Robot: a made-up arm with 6 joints. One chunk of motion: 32 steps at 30 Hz.
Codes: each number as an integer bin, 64 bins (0 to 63) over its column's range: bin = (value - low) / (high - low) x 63, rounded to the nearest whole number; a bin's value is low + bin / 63 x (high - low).
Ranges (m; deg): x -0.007..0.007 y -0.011..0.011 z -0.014..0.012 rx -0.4..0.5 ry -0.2..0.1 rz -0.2..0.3
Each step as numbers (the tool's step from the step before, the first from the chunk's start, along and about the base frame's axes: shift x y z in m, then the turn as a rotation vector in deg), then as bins.
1 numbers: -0.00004 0.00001 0.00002 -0.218 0.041 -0.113
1 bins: 31 32 34 13 51 11
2 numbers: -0.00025 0.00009 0.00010 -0.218 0.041 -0.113
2 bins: 30 32 34 13 51 11
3 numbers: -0.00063 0.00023 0.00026 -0.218 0.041 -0.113
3 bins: 29 32 35 13 51 11
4 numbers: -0.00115 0.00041 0.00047 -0.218 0.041 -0.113
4 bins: 26 33 35 13 51 11
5 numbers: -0.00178 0.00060 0.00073 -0.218 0.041 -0.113
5 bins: 23 33 36 13 51 11
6 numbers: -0.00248 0.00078 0.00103 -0.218 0.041 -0.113
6 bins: 20 34 36 13 51 11
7 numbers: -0.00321 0.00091 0.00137 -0.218 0.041 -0.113
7 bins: 17 34 37 13 51 11
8 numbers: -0.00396 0.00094 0.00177 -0.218 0.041 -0.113
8 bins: 14 34 38 13 51 11
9 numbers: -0.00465 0.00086 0.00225 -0.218 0.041 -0.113
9 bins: 11 34 39 13 51 11
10 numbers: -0.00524 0.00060 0.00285 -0.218 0.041 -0.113
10 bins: 8 33 41 13 51 11
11 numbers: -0.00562 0.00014 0.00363 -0.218 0.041 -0.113
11 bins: 6 32 43 13 51 11
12 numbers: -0.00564 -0.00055 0.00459 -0.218 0.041 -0.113
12 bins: 6 30 45 13 51 11
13 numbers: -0.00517 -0.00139 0.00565 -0.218 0.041 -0.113
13 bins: 8 28 48 13 51 11
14 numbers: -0.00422 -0.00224 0.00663 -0.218 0.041 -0.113
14 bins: 13 25 50 13 51 11
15 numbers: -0.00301 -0.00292 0.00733 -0.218 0.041 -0.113
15 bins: 18 23 52 13 51 11
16 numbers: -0.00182 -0.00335 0.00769 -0.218 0.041 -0.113
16 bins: 23 22 53 13 51 11
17 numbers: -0.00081 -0.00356 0.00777 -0.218 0.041 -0.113
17 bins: 28 21 53 13 51 11
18 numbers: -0.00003 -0.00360 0.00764 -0.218 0.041 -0.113
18 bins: 31 21 52 13 51 11
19 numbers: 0.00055 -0.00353 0.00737 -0.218 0.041 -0.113
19 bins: 34 21 52 13 51 11
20 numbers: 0.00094 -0.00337 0.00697 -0.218 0.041 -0.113
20 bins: 36 22 51 13 51 11
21 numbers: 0.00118 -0.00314 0.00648 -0.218 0.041 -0.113
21 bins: 37 23 50 13 51 11
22 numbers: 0.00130 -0.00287 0.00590 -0.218 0.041 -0.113
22 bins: 37 23 48 13 51 11
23 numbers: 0.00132 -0.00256 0.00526 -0.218 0.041 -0.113
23 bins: 37 24 47 13 51 11
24 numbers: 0.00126 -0.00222 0.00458 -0.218 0.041 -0.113
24 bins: 37 25 45 13 51 11
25 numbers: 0.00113 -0.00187 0.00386 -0.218 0.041 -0.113
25 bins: 37 26 43 13 51 11
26 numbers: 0.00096 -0.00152 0.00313 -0.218 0.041 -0.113
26 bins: 36 27 42 13 51 11
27 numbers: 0.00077 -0.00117 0.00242 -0.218 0.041 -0.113
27 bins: 35 28 40 13 51 11
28 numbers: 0.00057 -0.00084 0.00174 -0.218 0.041 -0.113
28 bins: 34 29 38 13 51 11
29 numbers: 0.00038 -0.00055 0.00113 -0.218 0.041 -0.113
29 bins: 33 30 37 13 51 11
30 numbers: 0.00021 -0.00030 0.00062 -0.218 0.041 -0.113
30 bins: 32 31 35 13 51 11
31 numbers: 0.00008 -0.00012 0.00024 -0.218 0.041 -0.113
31 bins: 32 31 35 13 51 11
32 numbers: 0.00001 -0.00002 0.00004 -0.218 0.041 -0.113
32 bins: 32 31 34 13 51 11
